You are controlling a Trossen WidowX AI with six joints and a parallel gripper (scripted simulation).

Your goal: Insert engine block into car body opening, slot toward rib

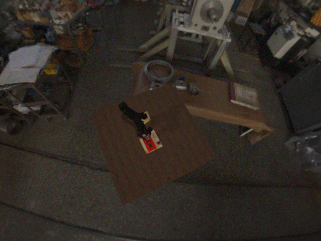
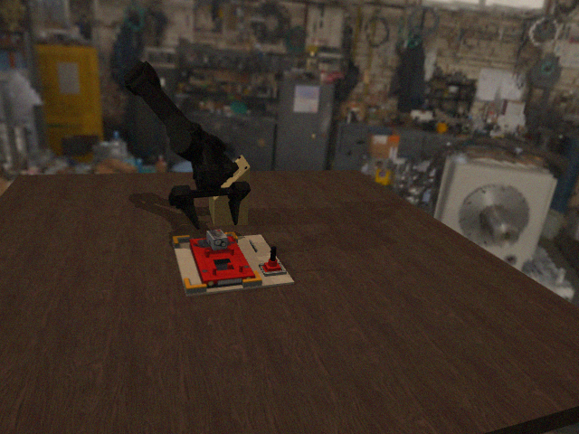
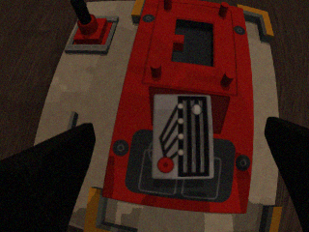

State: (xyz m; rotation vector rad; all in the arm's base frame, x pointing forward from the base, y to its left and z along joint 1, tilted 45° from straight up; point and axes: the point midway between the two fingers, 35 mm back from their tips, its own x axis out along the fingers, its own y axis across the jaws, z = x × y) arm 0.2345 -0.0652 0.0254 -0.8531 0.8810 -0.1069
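Now: the engine block 40 mm below my gripper tip and 10 mm to the right of it.
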